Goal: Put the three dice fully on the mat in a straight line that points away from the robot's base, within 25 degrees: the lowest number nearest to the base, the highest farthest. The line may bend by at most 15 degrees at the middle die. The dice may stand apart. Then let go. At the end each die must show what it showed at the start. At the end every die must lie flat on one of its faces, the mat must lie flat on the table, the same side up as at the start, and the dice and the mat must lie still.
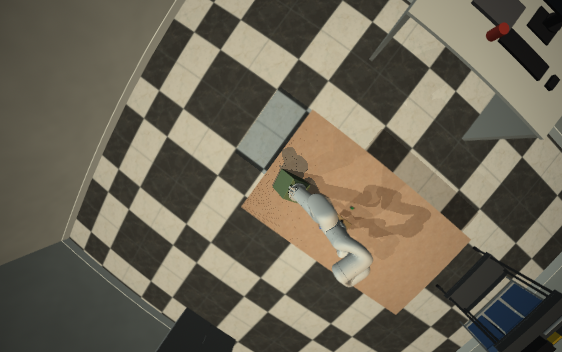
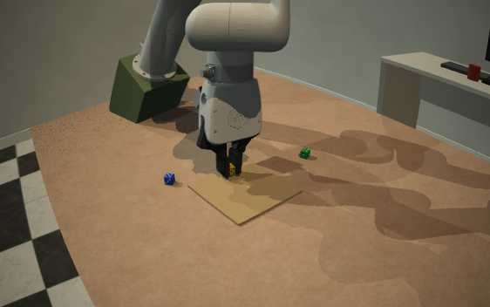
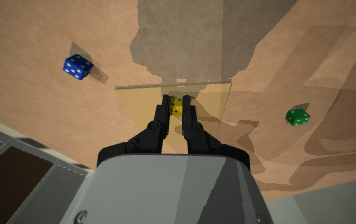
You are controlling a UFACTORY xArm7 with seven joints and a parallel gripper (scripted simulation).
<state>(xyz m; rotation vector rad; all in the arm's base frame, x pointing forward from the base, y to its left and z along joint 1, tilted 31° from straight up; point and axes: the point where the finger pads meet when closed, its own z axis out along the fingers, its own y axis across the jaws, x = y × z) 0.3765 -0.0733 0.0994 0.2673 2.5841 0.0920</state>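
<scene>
Now: the yellow die 1 cm below my hand. Also, from my hand: tan mat: 5 cm ahead, 1 cm to the right, 3 cm below; blue die: 6 cm behind, 9 cm to the right, 2 cm below; green die: 5 cm ahead, 16 cm to the left, 2 cm below.
</scene>
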